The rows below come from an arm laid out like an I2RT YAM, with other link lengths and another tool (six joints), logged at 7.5 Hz.
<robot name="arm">
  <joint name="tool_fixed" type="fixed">
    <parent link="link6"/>
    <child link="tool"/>
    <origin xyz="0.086 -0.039 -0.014" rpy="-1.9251 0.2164 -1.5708"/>
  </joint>
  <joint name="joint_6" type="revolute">
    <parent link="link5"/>
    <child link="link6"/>
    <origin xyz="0.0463 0 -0.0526"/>
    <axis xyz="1 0 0"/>
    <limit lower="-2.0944" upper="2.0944"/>
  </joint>
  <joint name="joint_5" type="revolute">
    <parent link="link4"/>
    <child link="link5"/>
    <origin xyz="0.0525 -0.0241 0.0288"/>
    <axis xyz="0 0 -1"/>
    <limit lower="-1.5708" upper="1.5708"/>
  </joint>
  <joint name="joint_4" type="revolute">
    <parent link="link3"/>
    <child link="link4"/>
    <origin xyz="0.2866 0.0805 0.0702"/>
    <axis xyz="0 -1 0"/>
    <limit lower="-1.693" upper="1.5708"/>
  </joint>
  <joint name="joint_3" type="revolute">
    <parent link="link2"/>
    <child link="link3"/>
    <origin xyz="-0.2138 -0.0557 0"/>
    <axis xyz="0 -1 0"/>
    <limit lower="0" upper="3.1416"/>
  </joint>
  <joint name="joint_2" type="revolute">
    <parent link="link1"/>
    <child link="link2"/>
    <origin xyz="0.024 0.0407 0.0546"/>
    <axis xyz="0 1 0"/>
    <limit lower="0" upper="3.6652"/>
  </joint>
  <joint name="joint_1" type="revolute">
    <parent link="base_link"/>
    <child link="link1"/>
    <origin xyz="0 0 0.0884"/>
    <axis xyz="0 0 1"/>
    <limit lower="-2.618" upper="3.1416"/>
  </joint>
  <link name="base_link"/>
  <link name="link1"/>
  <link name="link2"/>
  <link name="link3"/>
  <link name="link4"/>
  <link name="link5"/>
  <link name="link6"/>
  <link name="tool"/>
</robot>
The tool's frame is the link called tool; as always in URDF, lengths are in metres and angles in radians.
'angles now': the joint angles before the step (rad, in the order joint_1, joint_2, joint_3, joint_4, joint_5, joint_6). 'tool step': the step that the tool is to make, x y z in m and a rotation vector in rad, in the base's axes. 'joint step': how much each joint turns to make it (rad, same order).
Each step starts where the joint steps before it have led.
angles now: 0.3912, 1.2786, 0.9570, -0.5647, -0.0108, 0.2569
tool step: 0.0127, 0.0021, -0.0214, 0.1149, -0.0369, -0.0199
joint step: -0.0445, 0.0071, -0.0819, 0.1672, -0.0866, 0.0438
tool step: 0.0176, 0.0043, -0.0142, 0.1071, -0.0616, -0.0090
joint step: -0.0361, 0.0307, -0.0539, 0.1831, -0.0757, 0.0409
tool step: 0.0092, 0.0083, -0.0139, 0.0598, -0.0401, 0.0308
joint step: -0.0084, 0.0411, -0.0377, 0.1372, -0.0587, 0.0105
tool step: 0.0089, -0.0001, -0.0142, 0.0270, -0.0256, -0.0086
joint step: -0.0131, 0.0511, -0.0226, 0.1091, -0.0145, 0.0125
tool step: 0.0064, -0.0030, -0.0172, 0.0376, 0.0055, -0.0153
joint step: -0.0239, 0.0598, -0.0148, 0.0865, -0.0286, 0.0269
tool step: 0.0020, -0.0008, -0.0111, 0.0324, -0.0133, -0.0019
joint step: -0.0132, 0.0283, -0.0288, 0.0833, -0.0249, 0.0176
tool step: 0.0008, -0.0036, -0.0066, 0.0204, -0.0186, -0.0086
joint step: -0.0148, 0.0093, -0.0307, 0.0660, -0.0134, 0.0101
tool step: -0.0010, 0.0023, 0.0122, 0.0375, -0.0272, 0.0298
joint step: -0.0117, -0.0491, -0.0175, 0.0052, -0.0512, 0.0052
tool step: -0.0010, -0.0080, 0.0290, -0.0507, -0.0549, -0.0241
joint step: 0.0017, -0.1113, -0.0013, -0.0826, 0.0523, -0.0442
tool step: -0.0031, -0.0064, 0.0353, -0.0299, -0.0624, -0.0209
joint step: 0.0015, -0.1224, 0.0069, -0.0838, 0.0394, -0.0298
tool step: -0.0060, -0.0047, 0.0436, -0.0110, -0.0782, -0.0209
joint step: 0.0054, -0.1319, 0.0210, -0.0834, 0.0355, -0.0164
